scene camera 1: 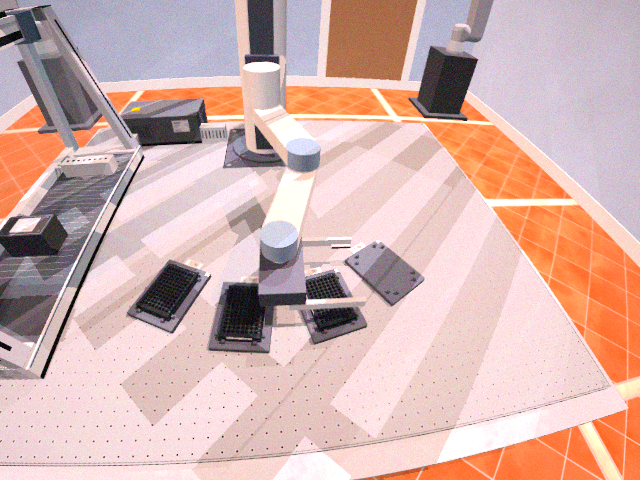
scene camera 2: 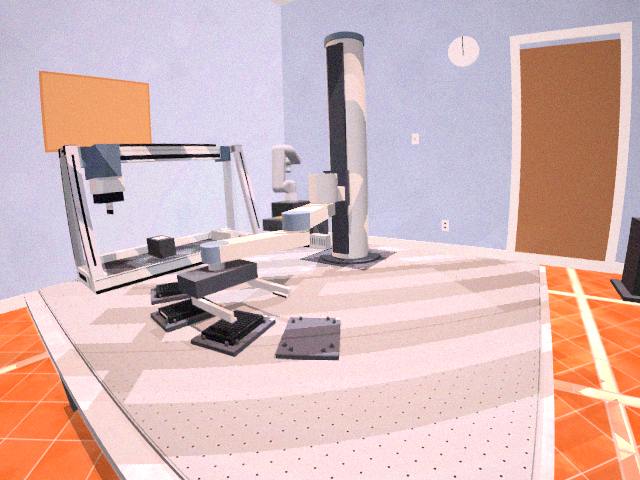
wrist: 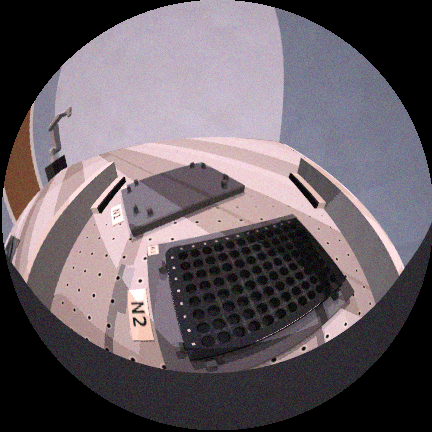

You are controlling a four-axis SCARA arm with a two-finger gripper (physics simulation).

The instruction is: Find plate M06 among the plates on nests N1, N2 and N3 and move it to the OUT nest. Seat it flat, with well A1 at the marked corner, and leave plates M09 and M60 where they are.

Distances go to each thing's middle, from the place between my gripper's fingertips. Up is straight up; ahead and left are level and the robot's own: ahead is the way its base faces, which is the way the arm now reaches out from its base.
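The N1 nest (scene camera 1: pixel 389 275) is 4 cm behind my hand, 9 cm to the left of it and 6 cm below it. As for the N2 nest (scene camera 1: pixel 317 337), I find it 3 cm ahead of my hand and 7 cm to the right of it, and it too is 6 cm below my hand.
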